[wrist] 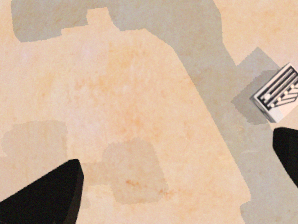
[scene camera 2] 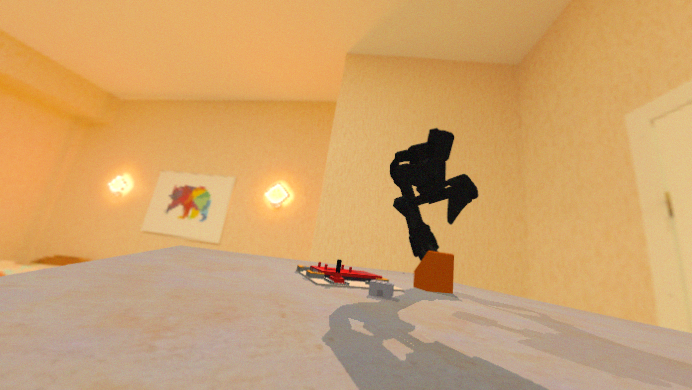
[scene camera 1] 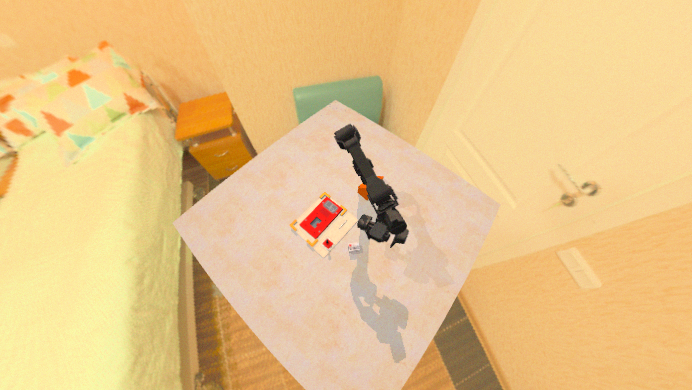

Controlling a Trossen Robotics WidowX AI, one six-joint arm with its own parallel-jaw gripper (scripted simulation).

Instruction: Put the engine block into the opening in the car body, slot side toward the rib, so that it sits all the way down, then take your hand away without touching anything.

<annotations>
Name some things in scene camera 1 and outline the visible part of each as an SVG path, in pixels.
My gripper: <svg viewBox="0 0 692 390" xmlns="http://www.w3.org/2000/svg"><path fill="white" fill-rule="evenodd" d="M409 229L406 228L402 233L396 234L390 248L396 243L405 244ZM363 214L357 223L357 227L365 231L368 240L387 242L390 233L384 219L377 215L376 222L372 222L373 217Z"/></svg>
A red car body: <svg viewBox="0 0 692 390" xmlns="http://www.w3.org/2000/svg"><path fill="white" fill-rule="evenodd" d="M328 197L300 224L304 231L312 238L317 239L343 211L340 206Z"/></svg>
</annotations>
